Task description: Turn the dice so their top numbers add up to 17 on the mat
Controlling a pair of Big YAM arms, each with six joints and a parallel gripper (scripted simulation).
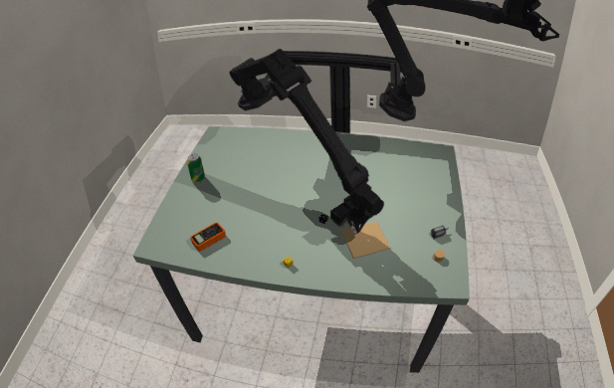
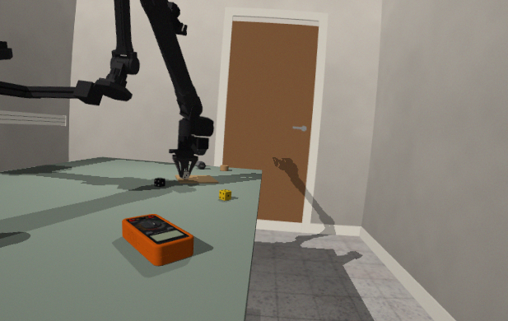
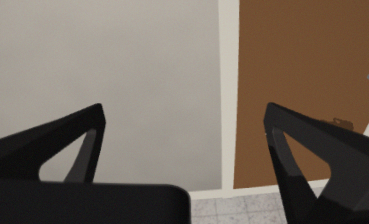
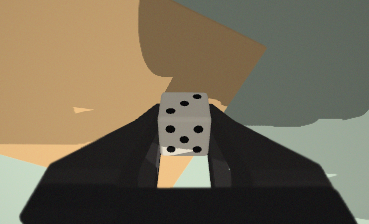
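Right now the white die is right at my right hand. The rest, counted from my right hand: black die (40 mm behind, 130 mm to the right, 10 mm below); then yellow die (180 mm ahead, 210 mm to the right, 10 mm below); then tan mat (30 mm ahead, 40 mm to the left, 20 mm below).
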